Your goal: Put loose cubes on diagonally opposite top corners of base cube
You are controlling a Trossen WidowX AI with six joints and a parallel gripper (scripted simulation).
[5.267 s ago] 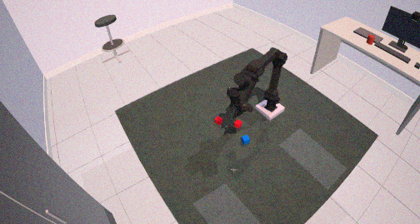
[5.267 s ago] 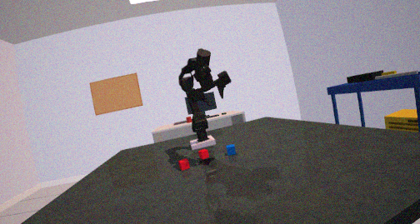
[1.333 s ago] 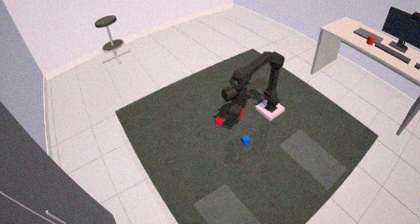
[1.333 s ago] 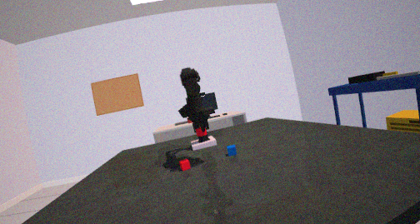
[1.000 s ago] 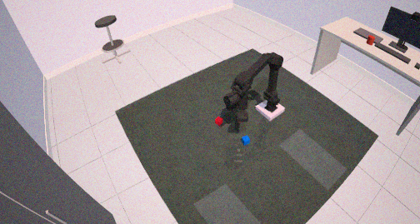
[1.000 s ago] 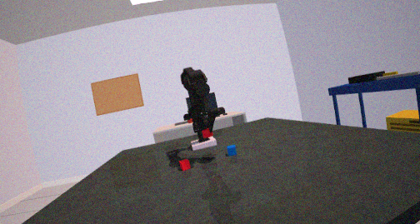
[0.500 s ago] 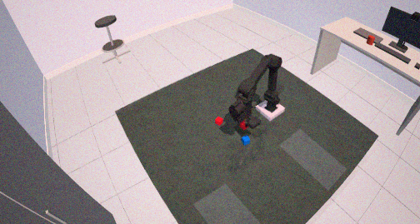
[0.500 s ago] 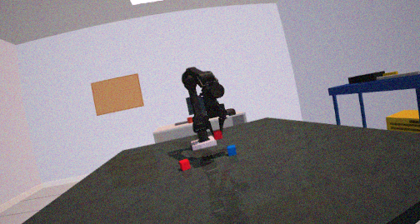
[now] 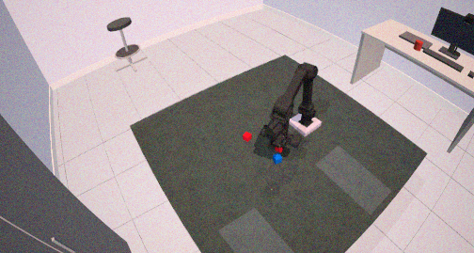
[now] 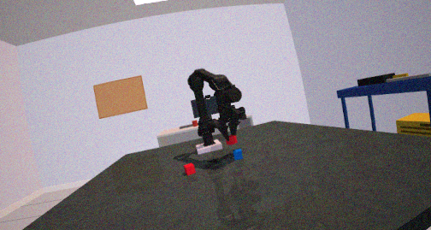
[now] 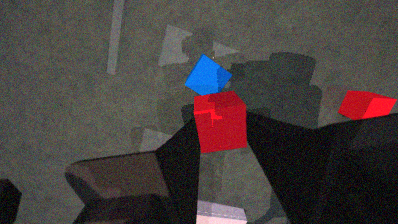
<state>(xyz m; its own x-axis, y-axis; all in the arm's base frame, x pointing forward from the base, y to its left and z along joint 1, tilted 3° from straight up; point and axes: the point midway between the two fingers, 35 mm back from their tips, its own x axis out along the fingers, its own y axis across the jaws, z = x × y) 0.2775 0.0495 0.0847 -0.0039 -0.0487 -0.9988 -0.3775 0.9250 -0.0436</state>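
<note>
The blue base cube is 60 mm below my gripper tip, 20 mm ahead of it and 10 mm to the left of it.
</note>
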